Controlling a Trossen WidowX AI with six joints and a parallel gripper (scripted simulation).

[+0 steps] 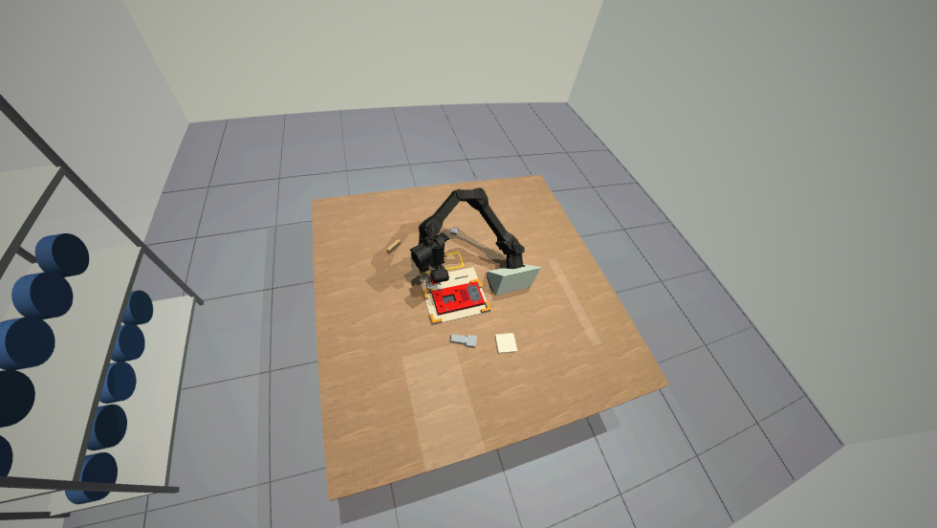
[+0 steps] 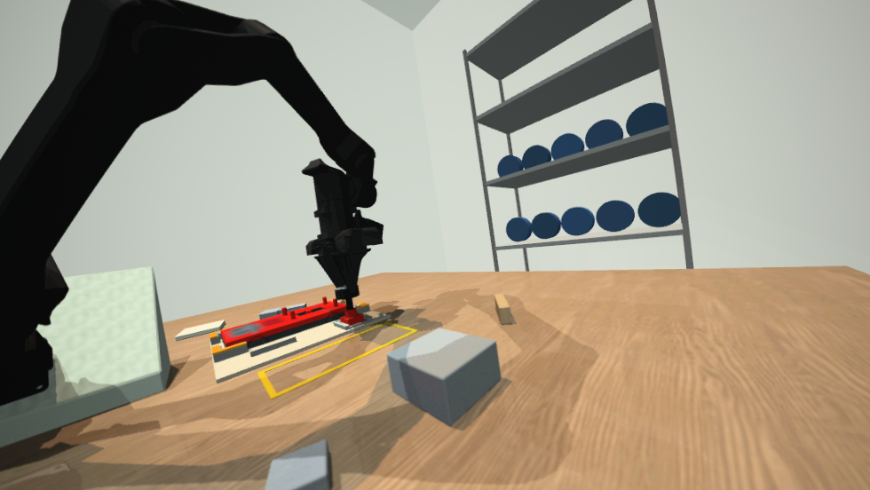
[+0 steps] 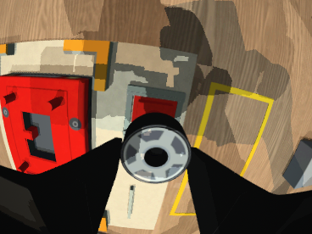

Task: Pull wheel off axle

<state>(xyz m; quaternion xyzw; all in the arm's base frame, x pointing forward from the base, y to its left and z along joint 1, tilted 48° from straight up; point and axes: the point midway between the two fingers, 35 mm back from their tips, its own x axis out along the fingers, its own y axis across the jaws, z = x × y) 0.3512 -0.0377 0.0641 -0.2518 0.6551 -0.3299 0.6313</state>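
The upright axle lies 3 cm below my gripper tip. From my gripper tip the other things lie so: wheel: right at my gripper tip; then small wooden block: 12 cm ahead, 23 cm to the right, 5 cm below; then grey block: 6 cm behind, 26 cm to the right, 4 cm below.
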